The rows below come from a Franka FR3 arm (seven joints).
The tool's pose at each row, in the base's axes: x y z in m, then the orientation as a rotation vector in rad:
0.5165, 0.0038, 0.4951, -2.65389, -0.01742, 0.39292
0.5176, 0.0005, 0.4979, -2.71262, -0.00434, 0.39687
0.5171, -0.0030, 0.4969, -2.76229, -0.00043, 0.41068
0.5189, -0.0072, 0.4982, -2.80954, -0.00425, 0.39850
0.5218, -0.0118, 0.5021, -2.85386, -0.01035, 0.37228
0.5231, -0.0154, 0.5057, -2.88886, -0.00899, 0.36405
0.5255, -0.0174, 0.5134, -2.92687, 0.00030, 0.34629
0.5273, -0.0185, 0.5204, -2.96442, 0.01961, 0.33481
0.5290, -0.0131, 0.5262, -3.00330, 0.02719, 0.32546
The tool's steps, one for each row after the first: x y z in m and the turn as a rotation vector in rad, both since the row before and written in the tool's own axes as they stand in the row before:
0.0000, 0.0017, -0.0041, -0.05676, 0.00508, 0.01711
-0.0004, 0.0036, -0.0003, -0.05007, -0.00400, 0.01103
0.0011, 0.0034, -0.0031, -0.04524, 0.01257, 0.00176
0.0015, 0.0031, -0.0057, -0.04106, 0.02123, -0.00172
0.0002, 0.0025, -0.0046, -0.03343, 0.00859, 0.00422
0.0004, 0.0001, -0.0083, -0.03475, 0.01563, 0.00899
0.0001, -0.0003, -0.0073, -0.03440, 0.01177, 0.01597
0.0004, -0.0063, -0.0051, -0.03691, 0.00963, 0.00831

